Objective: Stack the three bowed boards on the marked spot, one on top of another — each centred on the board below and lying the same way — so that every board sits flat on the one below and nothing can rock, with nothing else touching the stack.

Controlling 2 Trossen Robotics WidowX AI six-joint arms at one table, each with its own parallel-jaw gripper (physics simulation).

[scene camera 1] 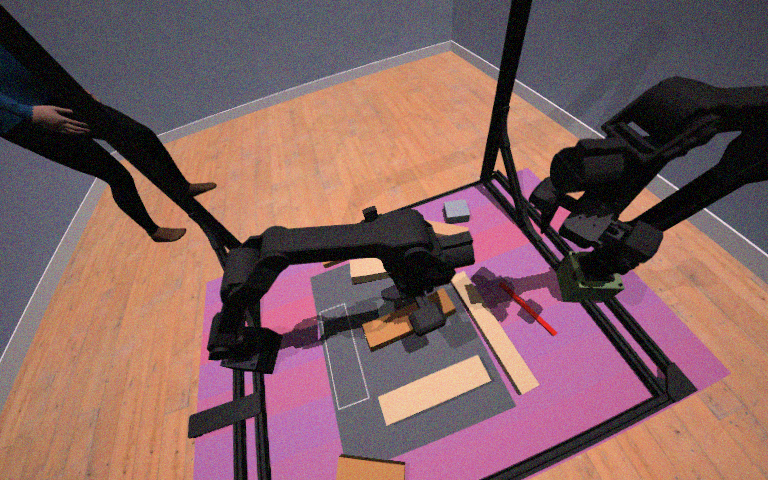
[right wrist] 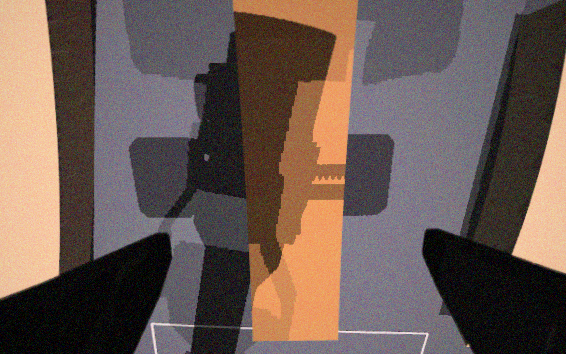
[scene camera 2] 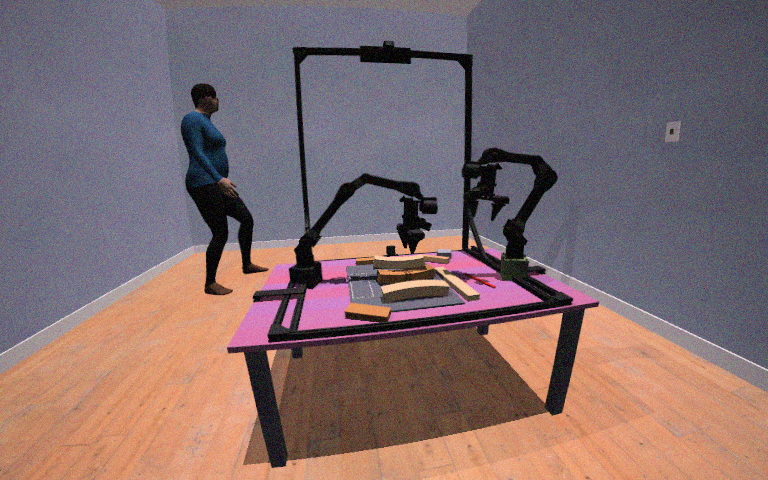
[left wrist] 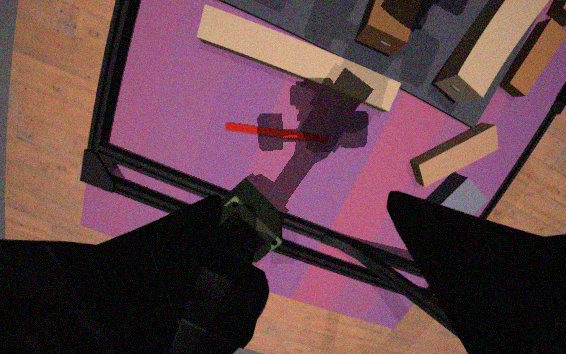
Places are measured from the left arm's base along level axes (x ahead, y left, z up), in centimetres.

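Pixels of known places: left gripper, fingertip midpoint: [scene camera 1: 565, 246] [scene camera 2: 482, 219] [left wrist: 304, 201]; right gripper, fingertip midpoint: [scene camera 1: 411, 302] [right wrist: 297, 243] [scene camera 2: 408, 251]; left arm's base at its link origin: [scene camera 1: 595, 268] [scene camera 2: 514, 256] [left wrist: 235, 240]; right arm's base at its link origin: [scene camera 1: 243, 346] [scene camera 2: 305, 265].
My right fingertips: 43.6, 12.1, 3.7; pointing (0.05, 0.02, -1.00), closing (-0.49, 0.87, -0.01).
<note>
For each thing: its top centre in the pictures, then the offset to it from my right fingertips, as dx, dy, dz. Level surfaces: height alone.
- grey mat at its surface level: dz -12.3
- red stick at its top centre: [left wrist: 277, 132] [scene camera 1: 526, 307] [scene camera 2: 479, 279] -29.0, -5.1, -12.3
- orange block at its top centre: [scene camera 1: 369, 477] [scene camera 2: 367, 308] +6.6, +33.6, -9.8
- tan block at its top centre: [left wrist: 461, 156] [scene camera 1: 443, 228] [scene camera 2: 434, 255] -7.7, -28.6, -10.1
- grey block at its top centre: [left wrist: 463, 203] [scene camera 1: 456, 208] [scene camera 2: 444, 250] -11.9, -36.2, -9.3
Three bowed boards lie apart on the grey mat [scene camera 1: 353, 430]: an orange one [scene camera 1: 379, 333] [scene camera 2: 403, 276] [left wrist: 390, 31] [right wrist: 320, 280] in the middle, a pale one [scene camera 1: 434, 390] [scene camera 2: 416, 289] [right wrist: 552, 200] in front and another pale one [scene camera 1: 365, 269] [scene camera 2: 399, 262] [left wrist: 500, 47] [right wrist: 25, 150] behind. The marked spot, a white outline [scene camera 1: 329, 360] [right wrist: 210, 326], is at the mat's left; no board lies inside it. My right gripper [scene camera 1: 411, 311] [scene camera 2: 412, 250] [right wrist: 297, 243] is open above the orange board, which runs between its fingertips in the right wrist view. My left gripper [scene camera 1: 557, 219] [scene camera 2: 485, 209] [left wrist: 304, 201] is open and high at the right.
A long pale board [scene camera 1: 498, 333] [scene camera 2: 457, 283] [left wrist: 280, 45] lies along the mat's right edge, beside a red stick [scene camera 1: 529, 310] [left wrist: 250, 129]. An orange block [scene camera 1: 370, 468] [scene camera 2: 367, 311] lies in front. A tan block [left wrist: 457, 155] and grey block [scene camera 1: 456, 210] lie behind.
</note>
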